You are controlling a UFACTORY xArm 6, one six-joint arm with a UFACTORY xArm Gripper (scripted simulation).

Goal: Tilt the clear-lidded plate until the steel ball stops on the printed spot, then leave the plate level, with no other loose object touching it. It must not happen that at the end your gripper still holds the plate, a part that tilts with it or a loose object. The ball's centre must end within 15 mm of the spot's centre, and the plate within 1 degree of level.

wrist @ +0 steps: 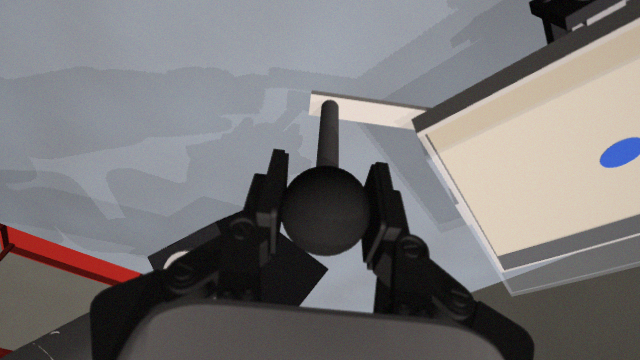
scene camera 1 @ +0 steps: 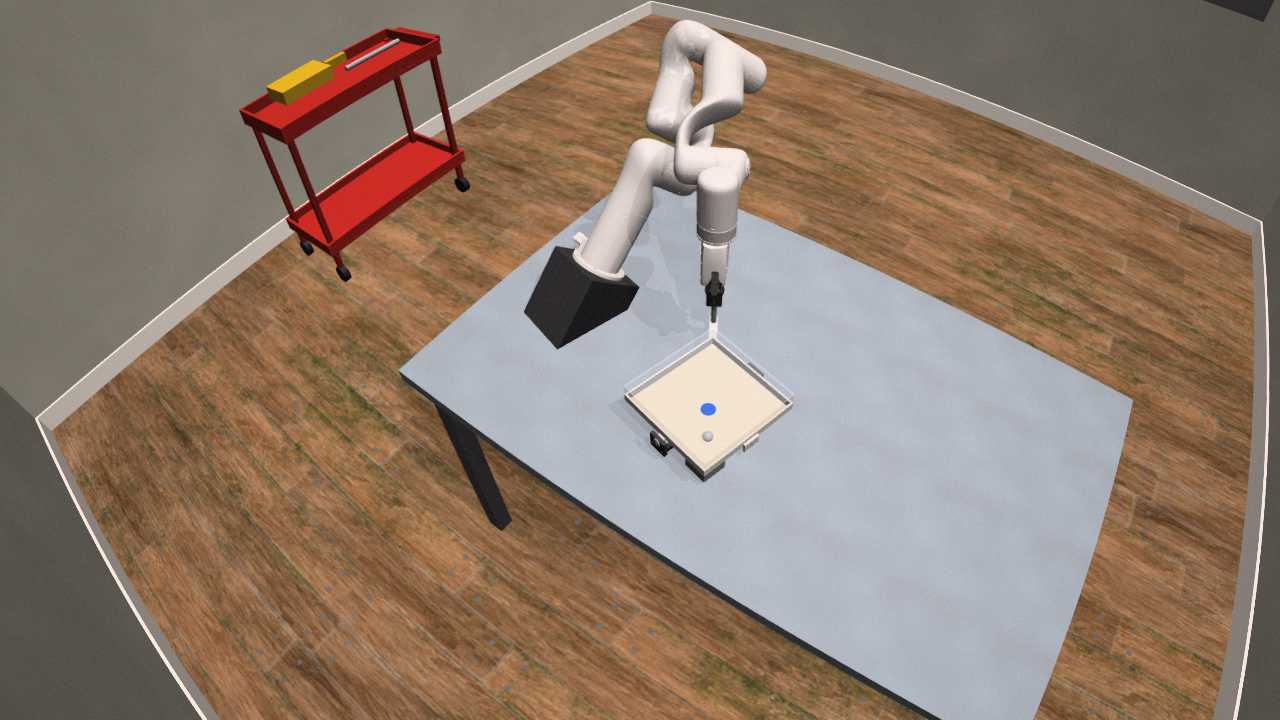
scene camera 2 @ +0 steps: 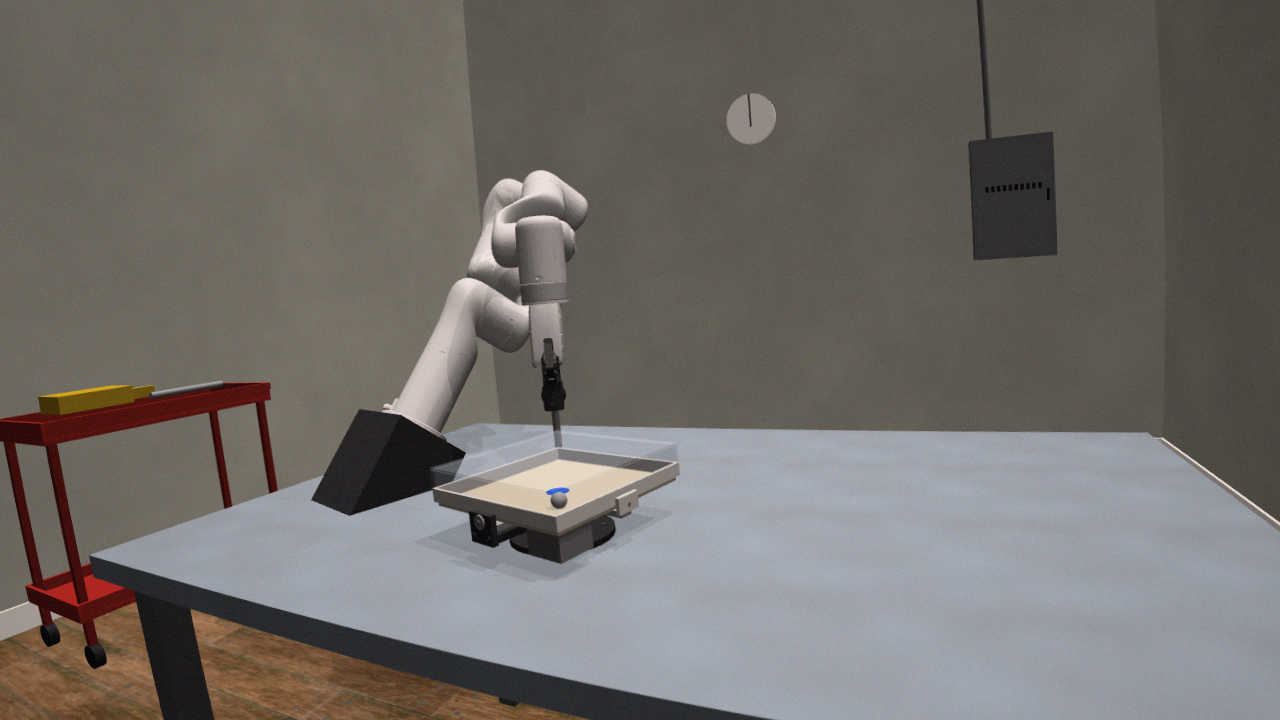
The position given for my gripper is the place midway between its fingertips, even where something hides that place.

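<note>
My gripper (scene camera 1: 714, 297) is visible, as is the gripper (wrist: 326, 177). A square plate (scene camera 2: 555, 484) is present; further views give the plate (wrist: 533, 157) and the plate (scene camera 1: 708, 399).
</note>
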